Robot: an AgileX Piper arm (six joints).
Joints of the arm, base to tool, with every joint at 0 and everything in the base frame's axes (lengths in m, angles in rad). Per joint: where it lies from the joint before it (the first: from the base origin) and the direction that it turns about. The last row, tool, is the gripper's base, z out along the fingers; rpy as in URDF.
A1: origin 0 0 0.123 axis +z
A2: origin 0 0 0 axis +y
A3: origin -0.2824 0 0.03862 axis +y
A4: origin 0.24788 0 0.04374 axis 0.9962 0 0.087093
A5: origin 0 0 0 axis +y
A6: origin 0.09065 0 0.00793 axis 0.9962 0 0.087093
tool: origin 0 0 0 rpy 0 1.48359 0
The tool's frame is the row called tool.
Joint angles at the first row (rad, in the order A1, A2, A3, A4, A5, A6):
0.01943, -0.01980, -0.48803, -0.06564, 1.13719, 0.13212
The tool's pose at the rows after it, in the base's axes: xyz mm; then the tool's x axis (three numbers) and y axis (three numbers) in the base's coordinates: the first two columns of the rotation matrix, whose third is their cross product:
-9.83, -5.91, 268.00, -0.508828, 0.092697, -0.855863, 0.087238, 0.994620, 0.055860
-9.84, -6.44, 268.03, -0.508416, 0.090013, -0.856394, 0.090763, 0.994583, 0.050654
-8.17, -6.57, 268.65, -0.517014, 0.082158, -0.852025, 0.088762, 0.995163, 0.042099
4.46, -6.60, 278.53, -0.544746, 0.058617, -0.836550, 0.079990, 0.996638, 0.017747
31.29, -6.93, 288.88, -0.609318, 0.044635, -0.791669, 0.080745, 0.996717, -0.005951
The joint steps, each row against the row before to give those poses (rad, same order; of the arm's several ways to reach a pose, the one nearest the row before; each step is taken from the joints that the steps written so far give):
-0.00003, 0.00001, -0.00001, -0.00367, 0.00000, -0.00003
0.00009, 0.00000, 0.00000, -0.00642, 0.00000, 0.00008
0.00000, 0.01221, -0.00145, -0.00202, -0.00127, -0.00678
-0.00004, 0.09011, -0.02543, -0.00469, -0.03368, -0.01865
-0.00010, 0.16435, -0.03181, -0.01322, -0.05332, -0.00230

